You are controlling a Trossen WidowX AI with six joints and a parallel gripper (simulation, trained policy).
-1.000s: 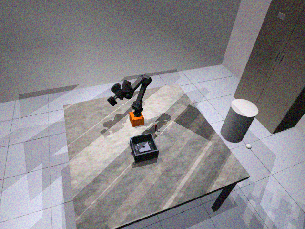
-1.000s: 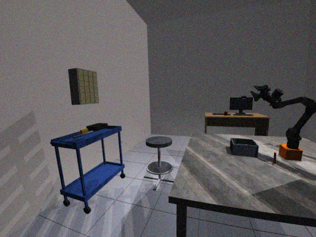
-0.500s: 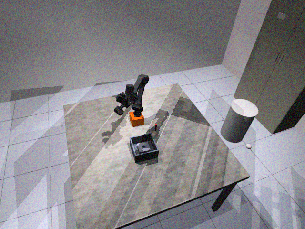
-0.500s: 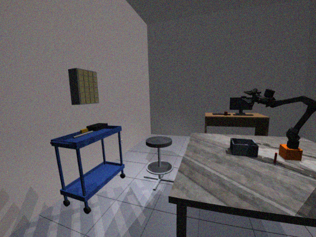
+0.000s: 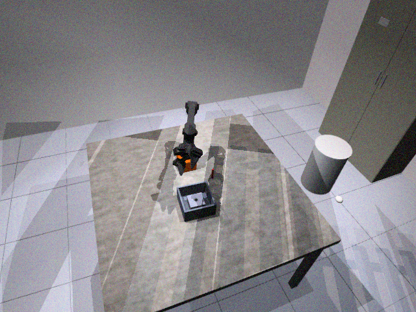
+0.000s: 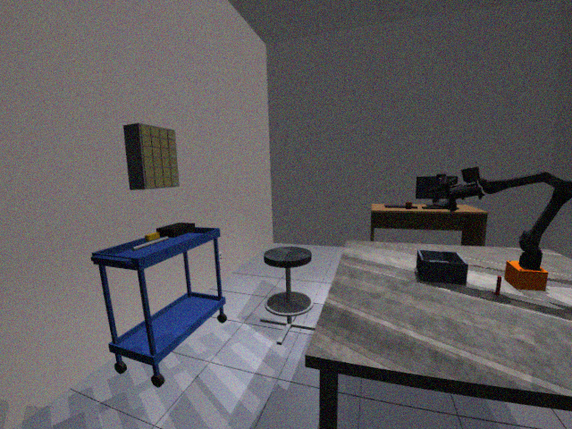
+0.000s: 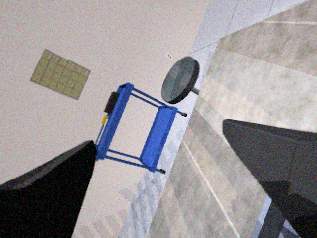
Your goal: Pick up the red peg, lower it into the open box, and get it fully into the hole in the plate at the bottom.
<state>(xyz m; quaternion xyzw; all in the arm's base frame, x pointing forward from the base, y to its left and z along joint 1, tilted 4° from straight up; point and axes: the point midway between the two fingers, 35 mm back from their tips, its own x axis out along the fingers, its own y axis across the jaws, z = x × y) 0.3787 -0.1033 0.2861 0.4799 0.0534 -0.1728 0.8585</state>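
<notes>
My gripper tip is 26 cm past the red peg, 23 cm to the right of it and 34 cm above it. Also, from my gripper tip: pale plate: 6 cm behind, 7 cm to the left, 33 cm below; dark grey box: 6 cm behind, 7 cm to the left, 35 cm below.
</notes>
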